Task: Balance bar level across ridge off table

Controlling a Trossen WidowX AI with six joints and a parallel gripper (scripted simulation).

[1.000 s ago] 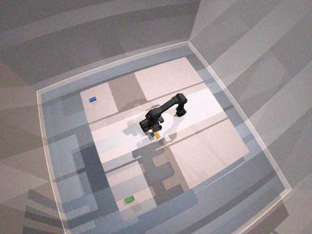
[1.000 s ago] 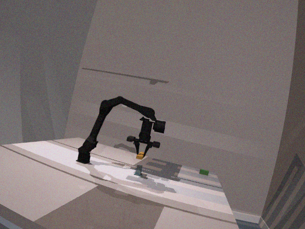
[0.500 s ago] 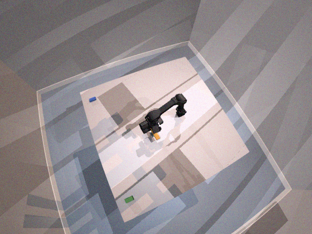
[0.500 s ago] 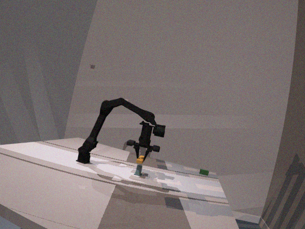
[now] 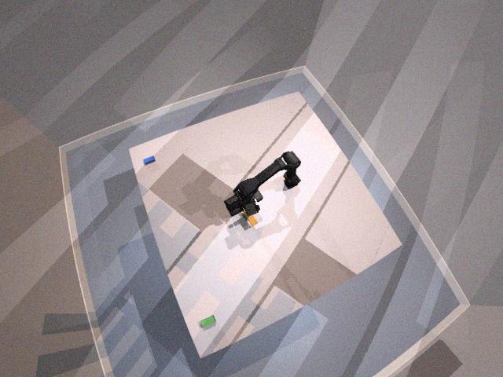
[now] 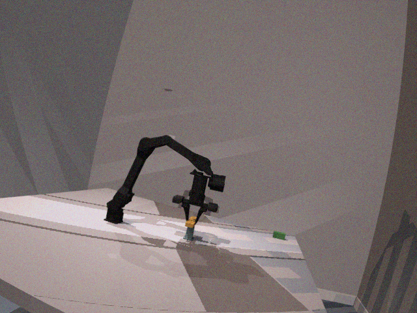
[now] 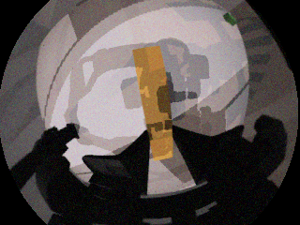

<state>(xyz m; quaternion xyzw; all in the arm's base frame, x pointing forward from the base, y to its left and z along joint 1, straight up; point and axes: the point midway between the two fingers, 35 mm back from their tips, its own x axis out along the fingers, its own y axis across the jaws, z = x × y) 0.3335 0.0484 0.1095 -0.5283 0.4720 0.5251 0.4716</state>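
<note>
Now: the orange bar 30 mm to the left of my gripper tip. The rest, counted from my gripper tip: blue block (410 mm ahead, 550 mm to the right, 70 mm below); then green block (410 mm ahead, 450 mm to the left, 60 mm below).
</note>
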